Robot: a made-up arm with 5 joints. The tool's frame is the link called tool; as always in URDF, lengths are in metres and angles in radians. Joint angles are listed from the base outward.
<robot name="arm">
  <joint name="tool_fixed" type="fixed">
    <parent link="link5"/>
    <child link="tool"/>
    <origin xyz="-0.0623 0.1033 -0.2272" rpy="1.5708 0 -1.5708"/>
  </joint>
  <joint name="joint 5" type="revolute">
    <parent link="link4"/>
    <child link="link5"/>
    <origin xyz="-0.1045 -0.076 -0.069" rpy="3.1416 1.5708 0"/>
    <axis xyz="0 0 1"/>
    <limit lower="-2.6" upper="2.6"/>
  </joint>
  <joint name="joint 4" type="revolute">
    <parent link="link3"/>
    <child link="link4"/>
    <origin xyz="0.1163 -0.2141 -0.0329" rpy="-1.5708 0 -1.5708"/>
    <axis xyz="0 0 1"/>
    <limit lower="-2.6" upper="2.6"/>
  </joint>
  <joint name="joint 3" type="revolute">
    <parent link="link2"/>
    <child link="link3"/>
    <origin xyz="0.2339 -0.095 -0.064" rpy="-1.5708 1.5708 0"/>
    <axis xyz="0 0 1"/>
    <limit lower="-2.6" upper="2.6"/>
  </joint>
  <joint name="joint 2" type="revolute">
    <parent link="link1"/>
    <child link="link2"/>
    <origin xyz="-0.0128 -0.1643 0.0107" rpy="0 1.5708 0"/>
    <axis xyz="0 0 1"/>
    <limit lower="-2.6" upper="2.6"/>
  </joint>
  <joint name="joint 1" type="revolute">
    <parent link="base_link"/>
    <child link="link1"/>
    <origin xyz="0 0 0.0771" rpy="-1.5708 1.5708 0"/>
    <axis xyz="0 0 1"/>
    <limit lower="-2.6" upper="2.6"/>
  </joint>
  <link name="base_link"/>
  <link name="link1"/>
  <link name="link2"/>
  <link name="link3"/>
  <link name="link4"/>
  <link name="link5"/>
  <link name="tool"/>
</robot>
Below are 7 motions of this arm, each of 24 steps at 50 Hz.
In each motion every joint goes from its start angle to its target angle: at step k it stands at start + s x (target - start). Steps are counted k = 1, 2, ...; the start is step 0. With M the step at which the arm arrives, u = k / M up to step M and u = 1 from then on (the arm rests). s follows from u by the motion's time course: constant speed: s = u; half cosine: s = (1 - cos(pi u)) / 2; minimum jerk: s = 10 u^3 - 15 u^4 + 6 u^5.
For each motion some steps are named. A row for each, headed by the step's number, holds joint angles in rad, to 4 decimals.
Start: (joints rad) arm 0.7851 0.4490 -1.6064 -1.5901 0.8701
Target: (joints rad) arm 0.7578 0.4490 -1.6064 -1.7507 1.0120
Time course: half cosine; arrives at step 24
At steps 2, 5, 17, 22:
2: 0.7846 0.4490 -1.6064 -1.5928 0.8725
5: 0.7823 0.4490 -1.6064 -1.6067 0.8848
17: 0.7631 0.4490 -1.6064 -1.7193 0.9842
22: 0.7583 0.4490 -1.6064 -1.7480 1.0096

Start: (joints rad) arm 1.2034 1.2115 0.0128 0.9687 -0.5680
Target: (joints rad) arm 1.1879 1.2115 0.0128 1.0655 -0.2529
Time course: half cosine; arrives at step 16
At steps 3, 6, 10, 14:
3: 1.2021 1.2115 0.0128 0.9769 -0.5414
6: 1.1986 1.2115 0.0128 0.9986 -0.4707
10: 1.1927 1.2115 0.0128 1.0356 -0.3502
14: 1.1885 1.2115 0.0128 1.0618 -0.2649

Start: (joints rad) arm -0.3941 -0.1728 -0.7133 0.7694 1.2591
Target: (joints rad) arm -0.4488 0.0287 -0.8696 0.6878 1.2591
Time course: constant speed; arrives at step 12
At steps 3, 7, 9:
3: -0.4078 -0.1224 -0.7524 0.7490 1.2591
7: -0.4260 -0.0553 -0.8045 0.7218 1.2591
9: -0.4351 -0.0217 -0.8305 0.7082 1.2591

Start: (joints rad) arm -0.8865 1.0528 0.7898 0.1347 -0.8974
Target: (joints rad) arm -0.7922 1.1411 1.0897 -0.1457 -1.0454
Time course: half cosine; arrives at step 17
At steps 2, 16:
2: -0.8833 1.0558 0.7999 0.1252 -0.9024
16: -0.7930 1.1403 1.0871 -0.1433 -1.0441

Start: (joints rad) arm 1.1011 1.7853 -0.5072 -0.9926 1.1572
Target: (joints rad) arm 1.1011 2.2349 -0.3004 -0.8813 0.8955
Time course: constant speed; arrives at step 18
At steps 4, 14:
4: 1.1011 1.8852 -0.4612 -0.9679 1.0990
14: 1.1011 2.1350 -0.3464 -0.9060 0.9537

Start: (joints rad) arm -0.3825 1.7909 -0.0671 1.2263 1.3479
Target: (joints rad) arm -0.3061 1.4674 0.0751 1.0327 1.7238
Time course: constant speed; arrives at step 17
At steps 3, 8, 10, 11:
3: -0.3690 1.7338 -0.0420 1.1921 1.4142
8: -0.3465 1.6387 -0.0002 1.1352 1.5248
10: -0.3376 1.6006 0.0165 1.1124 1.5690
11: -0.3331 1.5816 0.0249 1.1010 1.5911

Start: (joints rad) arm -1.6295 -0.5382 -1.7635 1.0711 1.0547
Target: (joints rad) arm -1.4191 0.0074 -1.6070 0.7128 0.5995
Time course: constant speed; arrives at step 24
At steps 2, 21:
2: -1.6120 -0.4927 -1.7505 1.0412 1.0168
21: -1.4454 -0.0608 -1.6266 0.7576 0.6564

